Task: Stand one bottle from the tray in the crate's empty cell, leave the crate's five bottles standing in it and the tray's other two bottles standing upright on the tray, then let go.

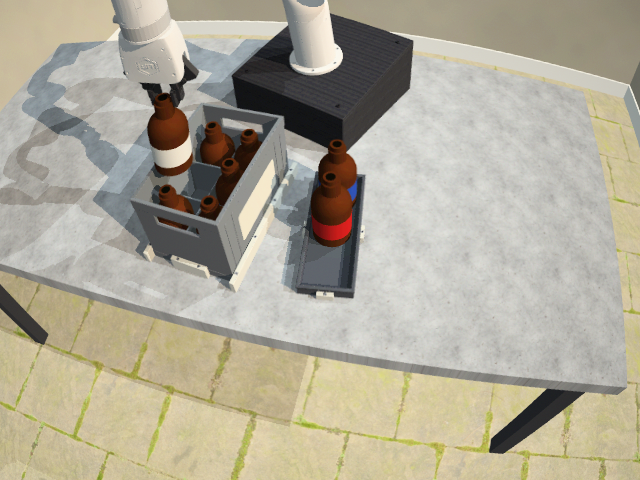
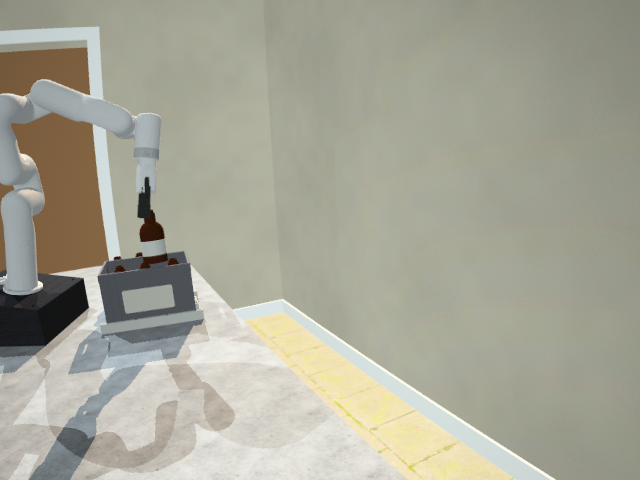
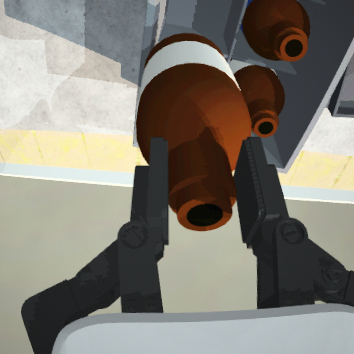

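Seen in the pictures: gripper, fingertip midpoint: (image 1: 168,100) (image 2: 143,218) (image 3: 202,156); arm's base, origin of the base link: (image 1: 316,58) (image 2: 23,288).
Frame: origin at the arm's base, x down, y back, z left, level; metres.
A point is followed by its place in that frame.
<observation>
My gripper (image 1: 164,97) {x -0.186, y -0.397, z -0.185 m} (image 2: 145,212) {x -0.186, y -0.397, z -0.185 m} (image 3: 202,156) {x -0.186, y -0.397, z -0.185 m} is shut on the neck of a brown bottle with a white label (image 1: 172,155) {x -0.103, y -0.448, z -0.177 m} (image 2: 153,246) {x -0.106, y -0.408, z -0.230 m} (image 3: 192,100) {x -0.158, y -0.384, z -0.190 m}. This bottle is slightly tilted, and its base is at about the rim height of the grey crate (image 1: 183,235) {x 0.020, y -0.524, z -0.161 m} (image 2: 111,294) {x 0.016, y -0.266, z -0.209 m} (image 3: 320,95) {x -0.039, y -0.439, z -0.064 m}, over the side with the empty cell (image 1: 205,180) {x 0.086, y -0.336, z -0.187 m}. Five brown bottles stand in the crate, among them a near one (image 1: 173,204) {x -0.006, y -0.477, z -0.190 m} and a far one (image 1: 216,147) {x 0.008, y -0.316, z -0.154 m}. On the dark tray (image 1: 325,268) {x 0.125, y -0.494, z 0.082 m}, a red-label bottle (image 1: 331,211) {x 0.023, y -0.443, z 0.089 m} and a blue-label bottle (image 1: 338,162) {x 0.002, y -0.344, z 0.090 m} stand upright.
The black robot base block (image 1: 289,93) {x 0.020, y -0.121, z -0.043 m} (image 2: 51,304) {x 0.033, y -0.087, z -0.128 m} stands behind the crate and tray. Pale strips (image 1: 248,255) {x 0.102, y -0.498, z -0.058 m} (image 2: 155,321) {x 0.114, y -0.377, z -0.245 m} lie along the crate's foot, and small pale blocks (image 1: 324,295) {x 0.116, y -0.556, z 0.089 m} sit against the tray. The table's near edge (image 1: 310,347) {x 0.135, y -0.651, z 0.077 m} runs in front of both.
</observation>
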